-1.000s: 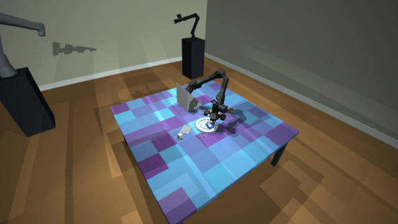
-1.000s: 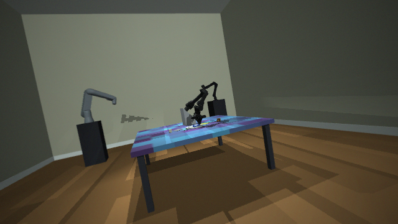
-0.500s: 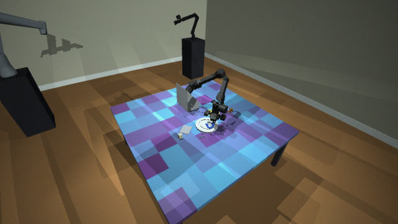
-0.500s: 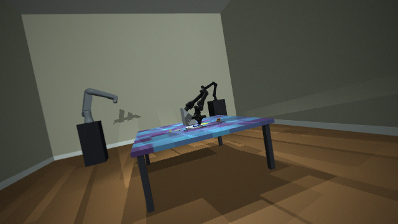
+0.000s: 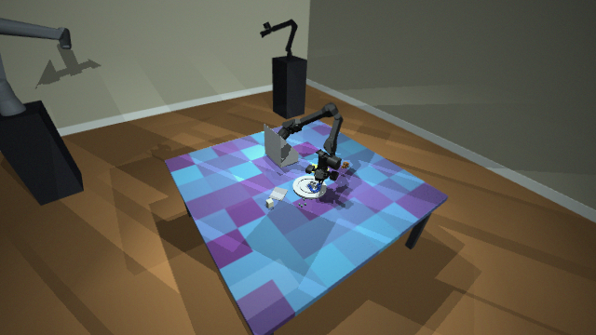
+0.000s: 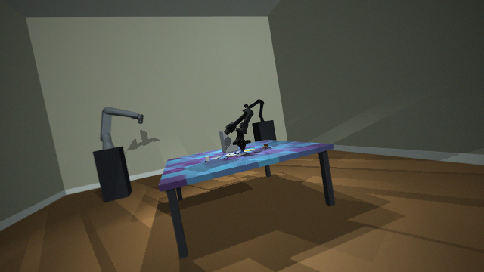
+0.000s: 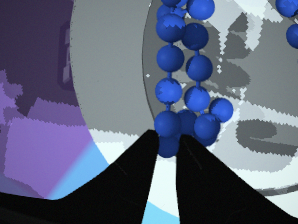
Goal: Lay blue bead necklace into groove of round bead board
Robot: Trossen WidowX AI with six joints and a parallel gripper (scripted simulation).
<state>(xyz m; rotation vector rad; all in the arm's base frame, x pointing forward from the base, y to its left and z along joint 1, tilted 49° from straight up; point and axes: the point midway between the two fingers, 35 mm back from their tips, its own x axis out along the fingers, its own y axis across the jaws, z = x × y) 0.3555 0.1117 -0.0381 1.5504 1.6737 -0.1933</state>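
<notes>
My gripper tip is now 60 mm to the left of the round white bead board, 30 mm past it and 10 mm above it. Also, from my gripper tip: cream cube 340 mm to the right, 50 mm behind; yellow patch 130 mm behind, 100 mm to the left, 20 mm below; flat grey square 240 mm to the right, 100 mm behind, 20 mm below.
</notes>
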